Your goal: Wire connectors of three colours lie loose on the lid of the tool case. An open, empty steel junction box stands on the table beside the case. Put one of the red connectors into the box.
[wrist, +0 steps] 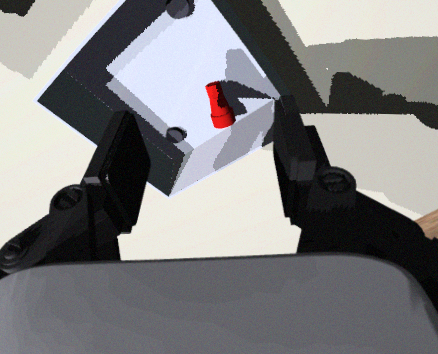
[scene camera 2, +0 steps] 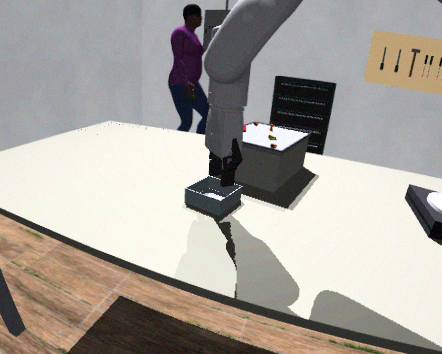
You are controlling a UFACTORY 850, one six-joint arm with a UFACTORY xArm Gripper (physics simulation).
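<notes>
The open steel junction box (scene camera 2: 211,201) (wrist: 65,105) stands on the table in front of the tool case (scene camera 2: 272,167). A red connector (wrist: 220,106) shows inside the box in the wrist view, near one wall and apart from both fingers; whether it lies fully on the floor is hard to tell. My gripper (scene camera 2: 221,178) (wrist: 206,131) is open and empty, its fingers just above the box and to either side of the connector in the wrist view. On the case lid (scene camera 2: 292,136), another red connector (scene camera 2: 244,128), a yellow one (scene camera 2: 272,136) and orange ones (scene camera 2: 273,146) lie loose.
The tool case rises close behind the box, higher than its rim. A dark flat unit with a white round top (scene camera 2: 420,210) is at the right table edge. A black rack (scene camera 2: 330,102), a tool board (scene camera 2: 375,70) and a person in purple (scene camera 2: 186,60) are behind the table.
</notes>
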